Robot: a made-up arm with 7 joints.
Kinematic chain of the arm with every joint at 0, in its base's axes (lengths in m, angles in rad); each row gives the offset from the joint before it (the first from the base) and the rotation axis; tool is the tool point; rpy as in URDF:
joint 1: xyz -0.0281 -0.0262 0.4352 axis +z
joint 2: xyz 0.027 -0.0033 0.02 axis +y
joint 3: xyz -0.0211 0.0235 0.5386 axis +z
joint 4: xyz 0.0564 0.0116 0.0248 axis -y
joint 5: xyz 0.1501 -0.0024 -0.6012 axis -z
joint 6: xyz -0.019 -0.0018 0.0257 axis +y
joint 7: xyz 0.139 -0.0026 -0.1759 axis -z
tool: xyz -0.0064 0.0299 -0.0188 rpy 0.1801 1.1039 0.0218
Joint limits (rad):
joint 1: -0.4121..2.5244
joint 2: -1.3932..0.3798
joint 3: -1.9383..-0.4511
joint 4: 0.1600..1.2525
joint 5: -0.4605..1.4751
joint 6: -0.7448..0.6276
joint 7: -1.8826..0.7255
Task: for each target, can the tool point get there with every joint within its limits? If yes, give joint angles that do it. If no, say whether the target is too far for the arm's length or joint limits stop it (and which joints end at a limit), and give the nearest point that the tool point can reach.
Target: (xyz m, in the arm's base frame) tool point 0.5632 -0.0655 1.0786
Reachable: yes | joints 1.5108 -1.0059 -0.8895 0.8560 0.0387 -0.3725 0.5035
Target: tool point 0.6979 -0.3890 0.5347
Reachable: yes | joints 1.3810 -0.9590 -1.6268 0.9199 0.3046 0.1718 -1.3245
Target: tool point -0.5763 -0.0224 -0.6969
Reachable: no: joint limits stop it (at a limit: joint 1, joint 2, joint 3, joint 5, joint 6, joint 7) | nearest point -0.5703 -0.3479 0.0637 | short by 0.827 m
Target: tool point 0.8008 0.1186 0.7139
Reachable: yes | joints 1.3780 0.2443 -1.2225 0.9990 1.1275 0.1346 0.2476
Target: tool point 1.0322 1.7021 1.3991
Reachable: no: too far | nearest point 0.4811 0.8037 0.9014 | short by 1.166 m
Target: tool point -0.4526 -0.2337 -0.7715
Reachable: no: joint limits stop it (at a limit: joint 1, joint 2, joint 3, joint 5, joint 7) | nearest point -0.4674 -0.3649 0.0599 | short by 0.842 m
